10 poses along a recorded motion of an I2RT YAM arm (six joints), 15 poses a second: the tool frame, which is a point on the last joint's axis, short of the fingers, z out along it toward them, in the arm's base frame.
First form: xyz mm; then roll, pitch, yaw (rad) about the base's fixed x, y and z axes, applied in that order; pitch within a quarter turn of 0, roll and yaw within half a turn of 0.
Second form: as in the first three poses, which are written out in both.
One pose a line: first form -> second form
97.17 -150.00 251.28 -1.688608 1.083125 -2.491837 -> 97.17 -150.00 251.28 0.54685 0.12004 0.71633 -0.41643
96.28 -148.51 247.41 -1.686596 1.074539 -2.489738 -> 96.28 -148.51 247.41 0.54503 0.11699 0.71681 -0.41885
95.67 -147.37 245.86 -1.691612 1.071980 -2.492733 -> 95.67 -147.37 245.86 0.54406 0.11585 0.71792 -0.41854
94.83 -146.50 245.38 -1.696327 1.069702 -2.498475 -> 94.83 -146.50 245.38 0.54255 0.11588 0.71878 -0.41900
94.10 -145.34 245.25 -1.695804 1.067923 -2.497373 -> 94.10 -145.34 245.25 0.54230 0.11503 0.71890 -0.41936
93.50 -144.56 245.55 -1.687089 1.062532 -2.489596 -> 93.50 -144.56 245.55 0.54208 0.11282 0.71799 -0.42180
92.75 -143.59 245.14 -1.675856 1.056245 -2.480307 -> 92.75 -143.59 245.14 0.54185 0.11044 0.71667 -0.42496
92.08 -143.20 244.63 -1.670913 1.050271 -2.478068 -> 92.08 -143.20 244.63 0.54057 0.10897 0.71623 -0.42770
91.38 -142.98 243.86 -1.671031 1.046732 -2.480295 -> 91.38 -142.98 243.86 0.53922 0.10855 0.71642 -0.42919
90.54 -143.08 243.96 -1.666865 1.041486 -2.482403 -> 90.54 -143.08 243.96 0.53723 0.10867 0.71583 -0.43263
